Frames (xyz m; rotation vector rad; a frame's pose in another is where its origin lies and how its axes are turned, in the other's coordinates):
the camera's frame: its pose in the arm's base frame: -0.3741 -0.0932 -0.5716 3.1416 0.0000 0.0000
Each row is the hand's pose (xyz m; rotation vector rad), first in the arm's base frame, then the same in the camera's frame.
Working: the arm's base frame: its pose in the camera's frame: 0.3741 -0.0932 -0.5716 3.1416 0.0000 0.0000

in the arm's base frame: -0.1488 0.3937 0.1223 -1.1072 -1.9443 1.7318
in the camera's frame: 0.2253 -0.4869 -0.6939 0.3958 -1.5392 -1.7281
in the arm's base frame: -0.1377 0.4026 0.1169 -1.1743 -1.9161 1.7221
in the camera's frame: 0.2364 -0.4958 -0.6885 0.3892 -1.5134 -1.6838
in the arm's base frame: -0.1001 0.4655 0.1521 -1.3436 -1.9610 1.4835
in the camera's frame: 0.2740 -0.5587 -0.7237 0.4135 -1.2773 -1.6884
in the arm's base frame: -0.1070 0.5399 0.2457 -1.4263 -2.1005 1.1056
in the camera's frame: 0.2671 -0.6331 -0.8173 0.4464 -0.9463 -1.7979
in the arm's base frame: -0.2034 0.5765 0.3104 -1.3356 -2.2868 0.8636
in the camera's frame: 0.1707 -0.6697 -0.8820 0.4336 -0.7471 -1.9783
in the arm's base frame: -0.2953 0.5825 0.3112 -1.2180 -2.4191 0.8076
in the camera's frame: 0.0788 -0.6757 -0.8828 0.3925 -0.7055 -2.1133
